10 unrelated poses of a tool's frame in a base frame.
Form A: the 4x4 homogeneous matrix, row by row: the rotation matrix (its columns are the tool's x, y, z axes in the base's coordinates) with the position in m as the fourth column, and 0 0 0 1 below. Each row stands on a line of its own.
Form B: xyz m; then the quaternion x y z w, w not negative. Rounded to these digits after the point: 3 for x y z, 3 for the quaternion.
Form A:
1:
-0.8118 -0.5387 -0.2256 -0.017
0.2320 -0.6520 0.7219 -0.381
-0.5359 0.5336 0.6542 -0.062
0 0 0 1
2:
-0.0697 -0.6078 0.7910 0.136
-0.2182 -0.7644 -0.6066 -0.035
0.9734 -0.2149 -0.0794 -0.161
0 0 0 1
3:
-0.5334 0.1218 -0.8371 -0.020
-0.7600 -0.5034 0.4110 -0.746
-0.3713 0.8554 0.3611 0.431
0 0 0 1
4:
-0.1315 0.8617 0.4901 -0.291
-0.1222 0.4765 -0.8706 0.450
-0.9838 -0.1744 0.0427 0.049
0 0 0 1
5:
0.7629 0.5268 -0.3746 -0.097
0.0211 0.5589 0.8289 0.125
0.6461 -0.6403 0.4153 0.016
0 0 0 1
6:
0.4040 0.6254 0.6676 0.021
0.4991 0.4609 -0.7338 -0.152
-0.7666 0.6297 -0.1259 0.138
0 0 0 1
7:
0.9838 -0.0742 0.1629 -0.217
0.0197 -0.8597 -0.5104 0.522
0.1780 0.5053 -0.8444 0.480
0 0 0 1
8:
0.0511 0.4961 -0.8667 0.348
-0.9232 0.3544 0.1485 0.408
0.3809 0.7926 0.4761 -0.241
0 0 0 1
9:
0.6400 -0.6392 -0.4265 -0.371
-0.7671 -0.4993 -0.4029 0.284
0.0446 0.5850 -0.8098 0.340
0 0 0 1
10:
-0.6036 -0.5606 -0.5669 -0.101
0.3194 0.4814 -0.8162 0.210
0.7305 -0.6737 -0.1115 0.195
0 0 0 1
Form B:
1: -0.017 -0.381 -0.062 -0.216 0.356 0.883 0.218
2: 0.136 -0.035 -0.161 0.666 -0.310 0.662 0.147
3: -0.020 -0.746 0.431 0.390 -0.409 -0.774 0.285
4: -0.291 0.450 0.049 0.296 0.626 -0.418 0.589
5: -0.097 0.125 0.016 -0.444 -0.308 -0.153 0.827
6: 0.021 -0.152 0.138 0.517 0.544 -0.048 0.659
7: -0.217 0.522 0.480 0.960 -0.014 0.089 0.264
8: 0.348 0.408 -0.241 0.235 -0.455 -0.517 0.686
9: -0.371 0.284 0.340 0.859 -0.409 -0.111 0.288
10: -0.101 0.210 0.195 0.081 -0.741 0.503 0.438
